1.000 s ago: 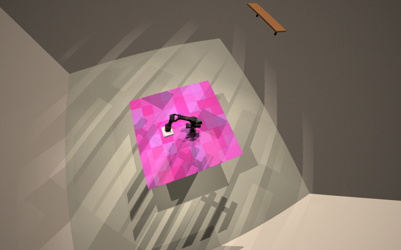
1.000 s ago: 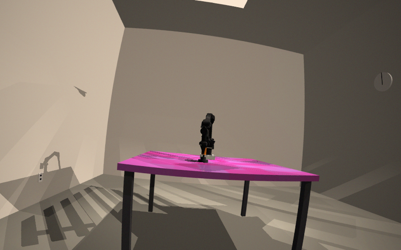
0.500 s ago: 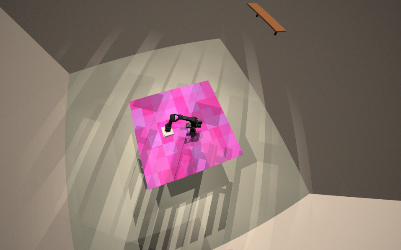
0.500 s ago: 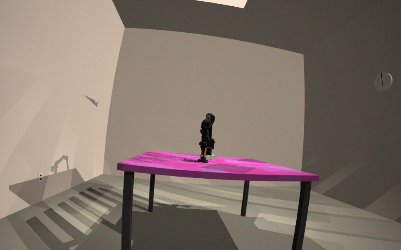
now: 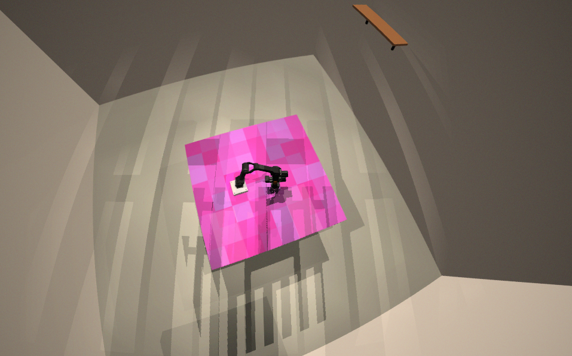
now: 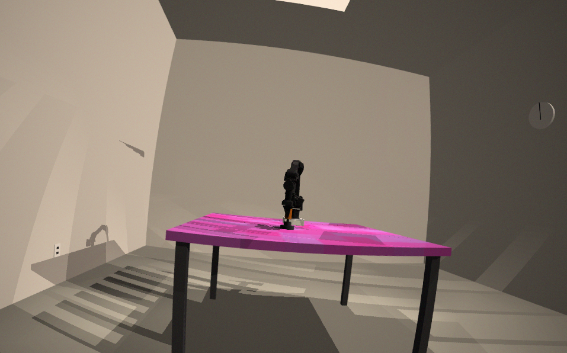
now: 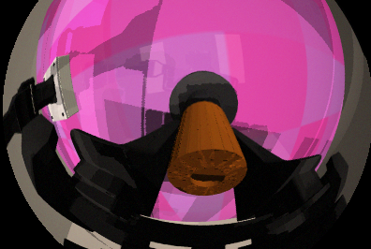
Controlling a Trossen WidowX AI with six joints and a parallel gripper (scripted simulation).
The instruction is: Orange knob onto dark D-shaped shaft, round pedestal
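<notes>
Now: gripper tip 20 mm below the orange knob. Round my gripper tip: dark round pedestal 40 mm below.
</notes>
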